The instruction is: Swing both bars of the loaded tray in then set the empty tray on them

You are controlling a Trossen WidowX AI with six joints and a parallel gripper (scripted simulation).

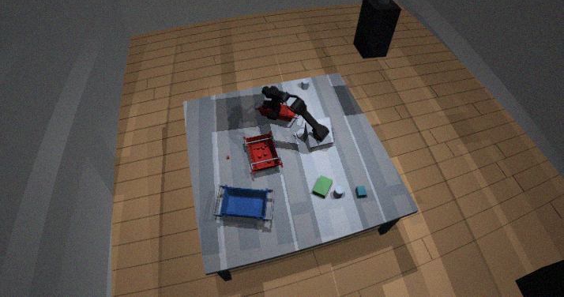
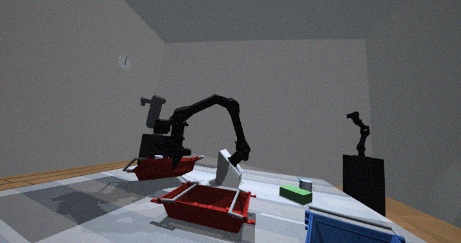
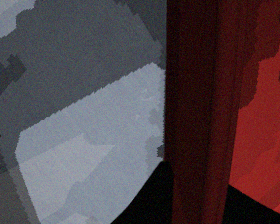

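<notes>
My gripper tip is now 70 mm to the left of the red tray and 40 mm past it. Round my gripper tip: teal cube: 640 mm to the left, 390 mm behind, 60 mm below; then green block: 550 mm to the left, 180 mm behind, 60 mm below; then red bit: 360 mm ahead, 210 mm to the left, 70 mm below.
</notes>
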